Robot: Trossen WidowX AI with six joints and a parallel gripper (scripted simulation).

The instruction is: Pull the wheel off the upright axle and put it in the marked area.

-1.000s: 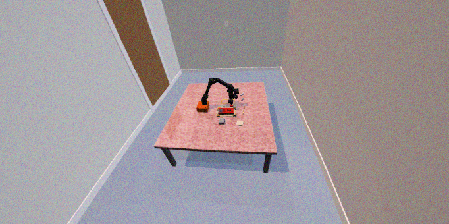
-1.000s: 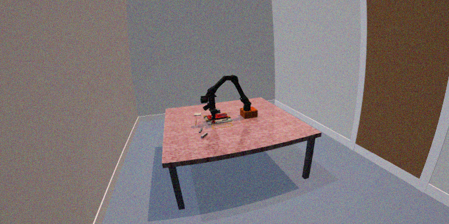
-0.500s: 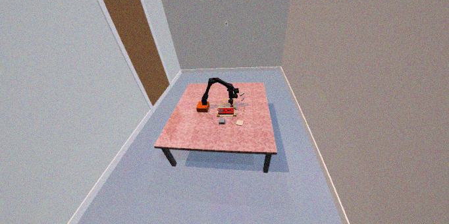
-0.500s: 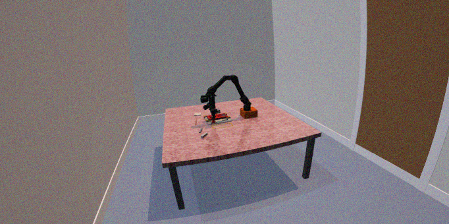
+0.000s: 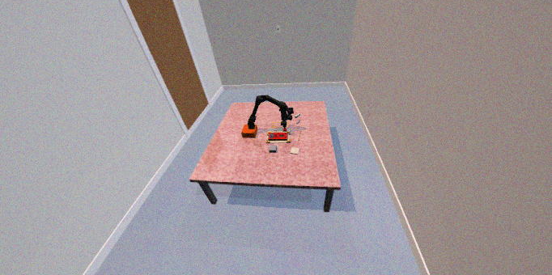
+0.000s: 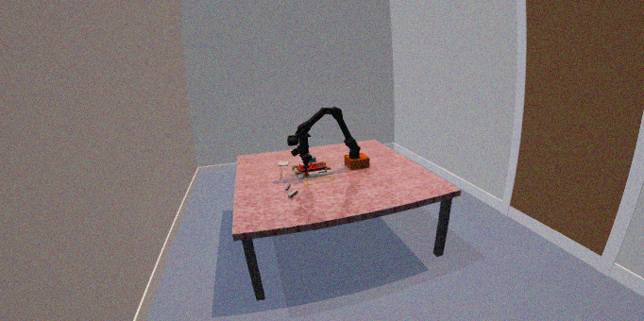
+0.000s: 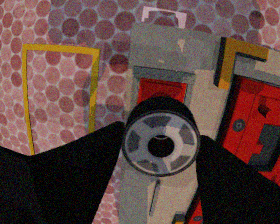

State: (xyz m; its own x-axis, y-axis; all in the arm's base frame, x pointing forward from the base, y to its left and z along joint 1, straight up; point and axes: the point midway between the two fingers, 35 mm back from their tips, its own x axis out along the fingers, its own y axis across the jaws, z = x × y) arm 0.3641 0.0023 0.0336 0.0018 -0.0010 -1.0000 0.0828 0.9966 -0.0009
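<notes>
My gripper tip is now 100 mm to the left of the grey plate, 60 mm past it and 60 mm above it. From my gripper tip the other things lie so: thin stick: 150 mm ahead, 100 mm to the right, 70 mm below; grey block: 290 mm to the right, 120 mm behind, 50 mm below; dark wheel: right at my gripper tip.
</notes>
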